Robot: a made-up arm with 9 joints. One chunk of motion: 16 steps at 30 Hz.
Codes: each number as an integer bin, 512 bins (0 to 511) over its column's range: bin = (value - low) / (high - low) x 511, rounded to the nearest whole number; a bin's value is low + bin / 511 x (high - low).
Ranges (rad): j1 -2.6..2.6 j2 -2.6..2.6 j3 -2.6..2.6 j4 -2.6..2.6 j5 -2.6..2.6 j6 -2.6..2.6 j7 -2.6..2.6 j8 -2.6..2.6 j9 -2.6..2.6
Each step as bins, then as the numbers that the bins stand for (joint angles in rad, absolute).
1 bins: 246 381 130 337 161 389 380 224 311
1 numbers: -0.0967 1.2771 -1.2771 0.8294 -0.9616 1.3585 1.2669 -0.3205 0.5648
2 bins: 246 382 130 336 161 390 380 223 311
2 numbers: -0.0967 1.2873 -1.2771 0.8192 -0.9616 1.3687 1.2669 -0.3307 0.5648
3 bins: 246 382 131 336 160 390 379 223 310
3 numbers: -0.0967 1.2873 -1.2669 0.8192 -0.9718 1.3687 1.2568 -0.3307 0.5546
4 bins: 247 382 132 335 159 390 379 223 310
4 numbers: -0.0865 1.2873 -1.2568 0.8090 -0.9820 1.3687 1.2568 -0.3307 0.5546
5 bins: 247 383 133 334 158 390 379 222 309
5 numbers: -0.0865 1.2975 -1.2466 0.7988 -0.9922 1.3687 1.2568 -0.3409 0.5444
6 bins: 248 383 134 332 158 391 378 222 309
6 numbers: -0.0763 1.2975 -1.2364 0.7785 -0.9922 1.3789 1.2466 -0.3409 0.5444
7 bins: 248 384 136 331 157 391 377 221 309
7 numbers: -0.0763 1.3076 -1.2160 0.7683 -1.0023 1.3789 1.2364 -0.3511 0.5444
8 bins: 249 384 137 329 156 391 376 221 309
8 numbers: -0.0661 1.3076 -1.2059 0.7479 -1.0125 1.3789 1.2262 -0.3511 0.5444
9 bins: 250 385 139 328 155 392 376 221 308
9 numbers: -0.0560 1.3178 -1.1855 0.7378 -1.0227 1.3890 1.2262 -0.3511 0.5342
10 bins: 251 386 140 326 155 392 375 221 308
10 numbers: -0.0458 1.3280 -1.1753 0.7174 -1.0227 1.3890 1.2160 -0.3511 0.5342
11 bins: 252 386 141 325 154 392 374 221 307
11 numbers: -0.0356 1.3280 -1.1652 0.7072 -1.0329 1.3890 1.2059 -0.3511 0.5241
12 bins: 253 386 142 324 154 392 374 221 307
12 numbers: -0.0254 1.3280 -1.1550 0.6971 -1.0329 1.3890 1.2059 -0.3511 0.5241
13 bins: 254 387 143 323 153 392 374 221 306
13 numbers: -0.0153 1.3382 -1.1448 0.6869 -1.0431 1.3890 1.2059 -0.3511 0.5139
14 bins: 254 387 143 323 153 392 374 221 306
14 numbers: -0.0153 1.3382 -1.1448 0.6869 -1.0431 1.3890 1.2059 -0.3511 0.5139
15 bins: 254 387 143 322 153 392 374 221 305
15 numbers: -0.0153 1.3382 -1.1448 0.6767 -1.0431 1.3890 1.2059 -0.3511 0.5037
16 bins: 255 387 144 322 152 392 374 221 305
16 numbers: -0.0051 1.3382 -1.1346 0.6767 -1.0532 1.3890 1.2059 -0.3511 0.5037
